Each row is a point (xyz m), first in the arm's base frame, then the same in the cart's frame.
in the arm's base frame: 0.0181 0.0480 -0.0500
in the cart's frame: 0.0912 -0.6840 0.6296
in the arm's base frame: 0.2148 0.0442 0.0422
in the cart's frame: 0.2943 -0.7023 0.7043
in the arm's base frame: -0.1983 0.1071 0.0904
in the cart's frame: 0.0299 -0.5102 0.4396
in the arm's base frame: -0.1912 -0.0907 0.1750
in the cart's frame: 0.0388 -0.3536 0.5870
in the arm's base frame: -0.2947 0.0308 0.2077
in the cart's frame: 0.0111 -0.3418 0.4269
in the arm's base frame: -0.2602 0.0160 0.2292
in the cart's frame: 0.0466 -0.3342 0.4505
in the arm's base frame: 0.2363 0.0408 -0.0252
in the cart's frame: 0.2682 -0.7607 0.7348
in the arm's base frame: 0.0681 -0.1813 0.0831
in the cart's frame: 0.1544 -0.4952 0.8117
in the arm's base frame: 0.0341 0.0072 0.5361
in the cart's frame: 0.4538 -0.2342 0.5217
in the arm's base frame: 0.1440 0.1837 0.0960
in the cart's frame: 0.3086 -0.6984 0.5396
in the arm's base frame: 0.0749 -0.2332 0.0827
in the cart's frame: 0.1465 -0.4732 0.8586
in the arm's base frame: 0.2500 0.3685 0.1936
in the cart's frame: 0.4933 -0.7639 0.4111
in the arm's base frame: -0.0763 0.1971 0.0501
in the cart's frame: 0.1185 -0.6395 0.4335
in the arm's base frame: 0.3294 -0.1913 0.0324
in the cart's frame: 0.3165 -0.6463 0.9594
